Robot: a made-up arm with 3 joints.
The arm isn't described. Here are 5 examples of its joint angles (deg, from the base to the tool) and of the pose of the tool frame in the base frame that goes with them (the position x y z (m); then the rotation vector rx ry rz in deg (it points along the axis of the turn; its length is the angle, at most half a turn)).
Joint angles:
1: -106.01 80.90 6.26
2: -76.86 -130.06 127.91
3: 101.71 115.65 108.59
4: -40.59 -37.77 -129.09
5: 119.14 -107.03 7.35
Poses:
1: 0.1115 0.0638 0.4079 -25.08 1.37 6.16
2: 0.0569 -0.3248 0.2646 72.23 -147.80 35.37
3: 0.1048 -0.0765 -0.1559 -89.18 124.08 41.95
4: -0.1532 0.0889 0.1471 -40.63 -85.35 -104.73
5: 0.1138 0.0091 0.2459 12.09 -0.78 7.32
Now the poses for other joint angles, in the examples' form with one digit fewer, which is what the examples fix.
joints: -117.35 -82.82 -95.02
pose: -0.133 -0.042 0.148 111.5 121.7 -21.6
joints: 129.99 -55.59 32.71
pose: 0.155 -0.059 0.203 72.2 -21.2 27.9
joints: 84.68 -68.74 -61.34
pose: -0.066 -0.073 0.221 14.4 8.5 -60.9
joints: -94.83 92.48 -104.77
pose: -0.145 0.060 0.414 -1.7 -2.1 -104.8
